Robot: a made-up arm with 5 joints.
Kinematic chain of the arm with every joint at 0, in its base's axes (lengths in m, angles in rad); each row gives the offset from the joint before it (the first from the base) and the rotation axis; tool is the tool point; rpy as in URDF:
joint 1: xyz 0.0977 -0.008 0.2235 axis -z
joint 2: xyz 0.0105 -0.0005 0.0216 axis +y
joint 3: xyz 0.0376 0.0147 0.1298 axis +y
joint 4: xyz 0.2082 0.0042 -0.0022 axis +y
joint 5: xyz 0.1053 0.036 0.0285 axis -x
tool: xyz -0.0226 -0.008 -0.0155 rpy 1.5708 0 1.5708
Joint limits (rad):
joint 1: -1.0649..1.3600
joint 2: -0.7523..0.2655
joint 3: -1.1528..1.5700
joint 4: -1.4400..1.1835
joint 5: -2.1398..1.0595
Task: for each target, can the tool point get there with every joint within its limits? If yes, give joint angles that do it. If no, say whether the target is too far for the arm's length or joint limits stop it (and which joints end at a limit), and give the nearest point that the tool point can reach.
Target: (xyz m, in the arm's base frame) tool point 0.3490 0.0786 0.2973
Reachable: yes | joints -0.0881 -0.3745 0.8967 -0.6364 -1.0725
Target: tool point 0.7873 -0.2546 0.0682
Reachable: no: too far | nearest point 0.4342 -0.1283 0.2369 | short by 0.411 m
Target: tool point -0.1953 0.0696 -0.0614
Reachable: no: joint limits stop it (at a limit: joint 1, joint 2, joint 3, joint 5) | nearest point 0.0294 0.0167 0.0797 | short by 0.270 m
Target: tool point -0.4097 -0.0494 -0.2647
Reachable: no: too far | nearest point 0.0217 0.0030 0.0887 | short by 0.560 m
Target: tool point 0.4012 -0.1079 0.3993
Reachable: yes | joints 0.4887 -0.1771 0.1442 -0.0164 -0.4699
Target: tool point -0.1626 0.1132 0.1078
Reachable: no: joint limits stop it (at a limit: joint 2, joint 3, joint 4) | nearest point 0.0160 0.0300 0.1218 | short by 0.198 m
